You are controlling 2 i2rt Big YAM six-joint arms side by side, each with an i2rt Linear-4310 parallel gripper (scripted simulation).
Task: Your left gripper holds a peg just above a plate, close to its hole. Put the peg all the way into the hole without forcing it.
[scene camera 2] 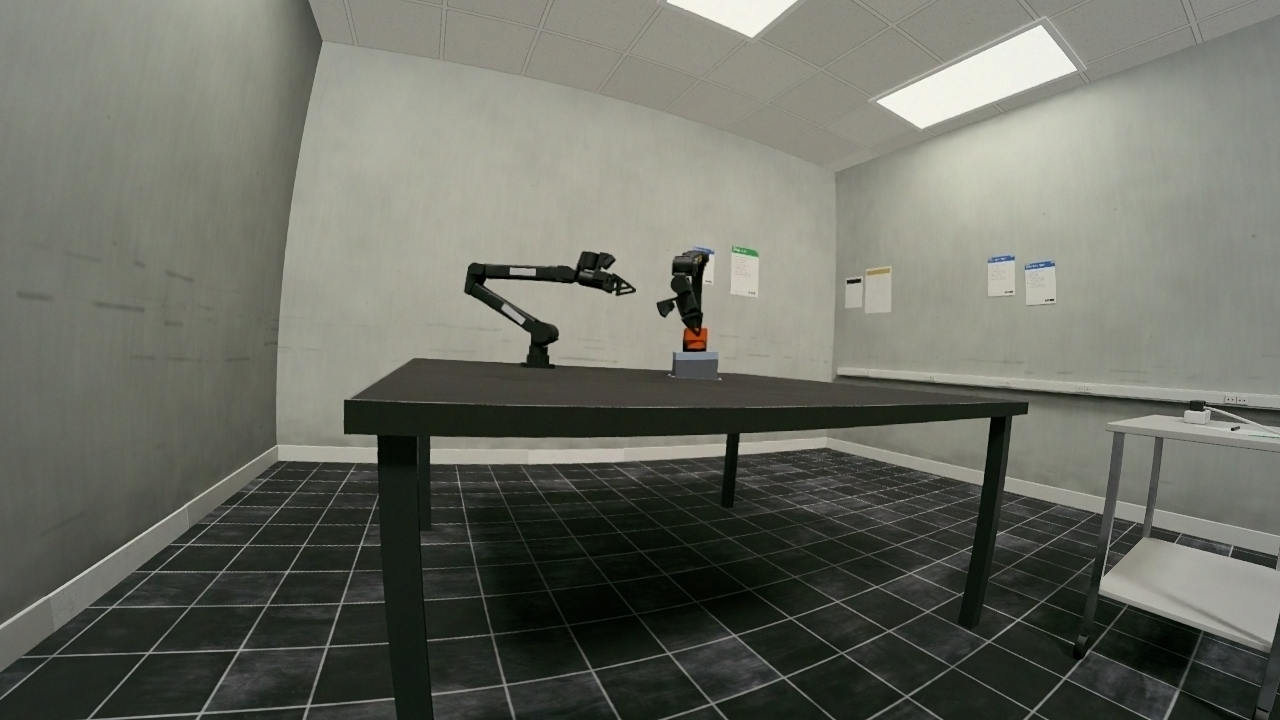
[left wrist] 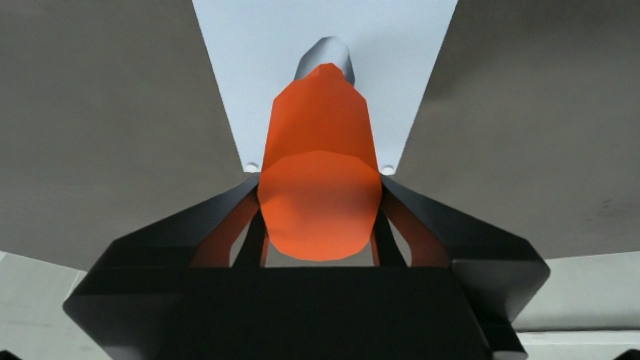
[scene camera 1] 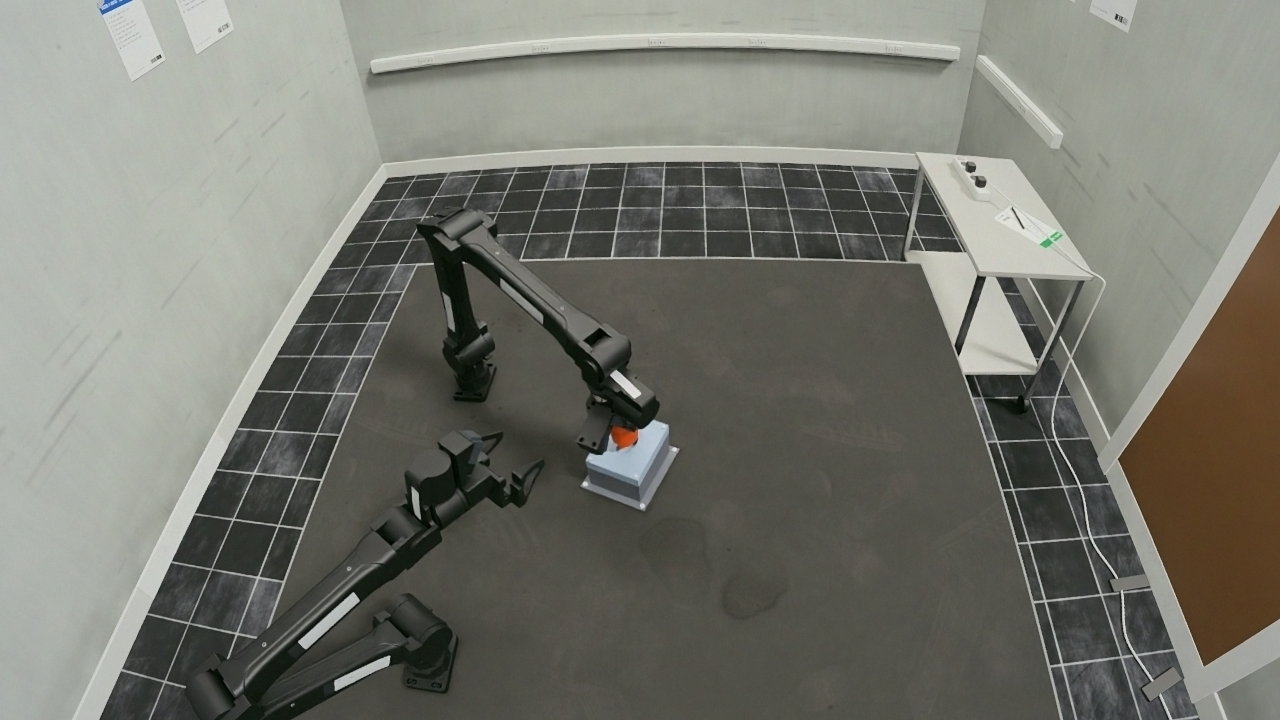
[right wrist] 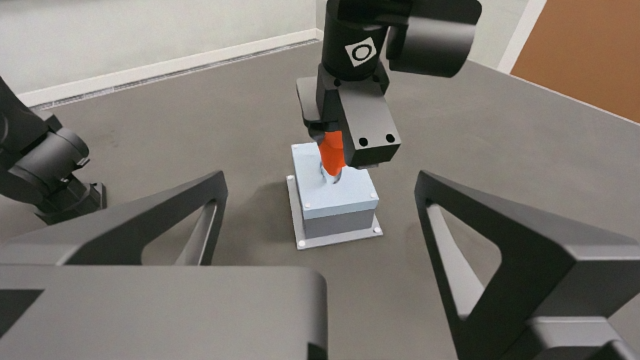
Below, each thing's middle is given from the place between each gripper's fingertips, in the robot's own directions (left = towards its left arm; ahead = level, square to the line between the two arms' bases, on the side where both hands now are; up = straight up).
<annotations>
The light blue plate (scene camera 1: 638, 460) is 80 mm below my left hand. Round my left hand: orange peg (left wrist: 319, 190) 20 mm below.
Right now my right hand (scene camera 1: 522, 447) is 17 cm short of the orange peg, 18 cm to the right of it and 17 cm above it. Also, from my right hand: light blue plate: 16 cm ahead, 18 cm to the left, 23 cm below.
</annotations>
